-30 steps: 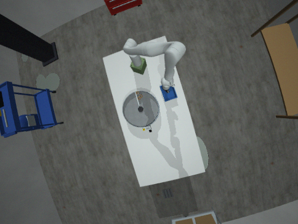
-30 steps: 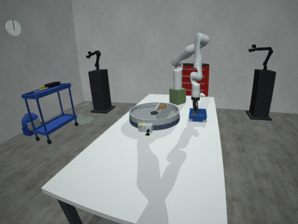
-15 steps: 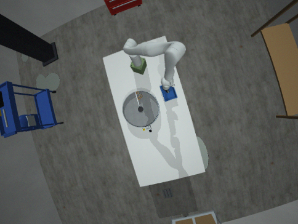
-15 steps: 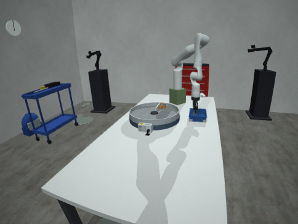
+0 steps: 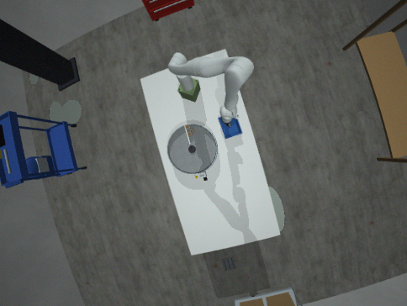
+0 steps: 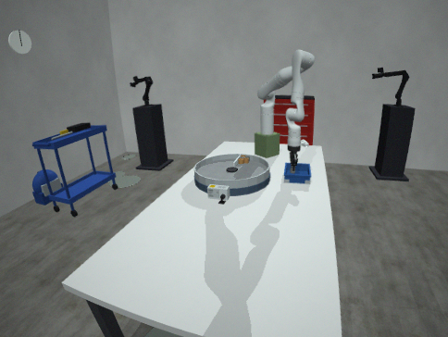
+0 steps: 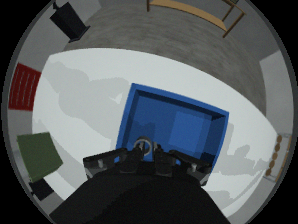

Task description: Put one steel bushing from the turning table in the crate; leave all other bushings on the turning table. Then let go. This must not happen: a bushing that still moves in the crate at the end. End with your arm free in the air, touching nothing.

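Right now my hand is 4 cm short of the blue crate, 3 cm to the right of it and 1 cm above it. Round my hand: round grey turning table: 34 cm to the right, 13 cm ahead, 1 cm above.
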